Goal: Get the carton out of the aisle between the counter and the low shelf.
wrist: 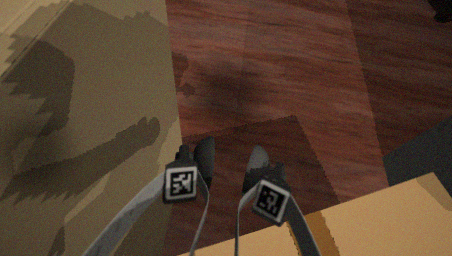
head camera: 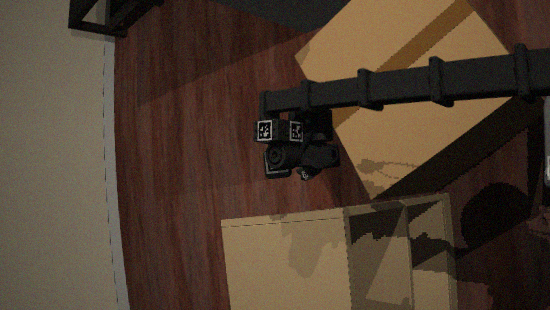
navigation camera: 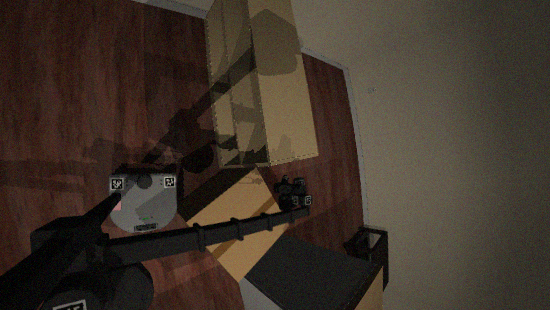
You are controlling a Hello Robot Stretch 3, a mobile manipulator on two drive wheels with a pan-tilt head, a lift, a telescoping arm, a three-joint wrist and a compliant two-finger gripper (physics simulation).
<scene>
The pictures show: the gripper, a tan carton, a low shelf and a black frame.
</scene>
